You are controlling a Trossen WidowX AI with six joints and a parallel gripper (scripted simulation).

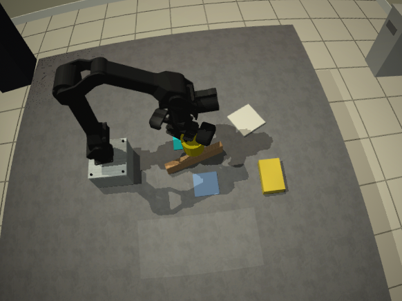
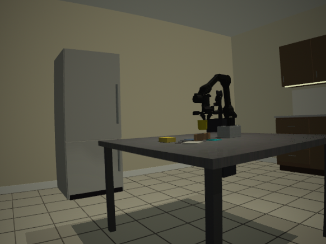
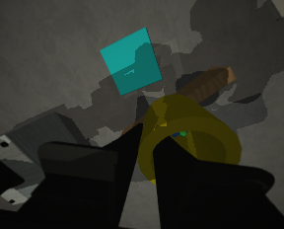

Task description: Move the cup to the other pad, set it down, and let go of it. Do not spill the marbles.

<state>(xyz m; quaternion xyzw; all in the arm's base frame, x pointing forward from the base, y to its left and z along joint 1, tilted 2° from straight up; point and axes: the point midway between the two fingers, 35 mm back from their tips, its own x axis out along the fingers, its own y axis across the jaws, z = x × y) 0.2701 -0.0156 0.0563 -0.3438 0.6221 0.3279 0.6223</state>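
My gripper tip is 7 cm to the right of the teal pad and 11 cm above it. The rest, counted from my gripper tip: yellow cup: 2 cm ahead, 2 cm to the right; wooden bar: 2 cm ahead, 3 cm to the right, 9 cm below; marble: 1 cm ahead, 3 cm to the right, 2 cm below.
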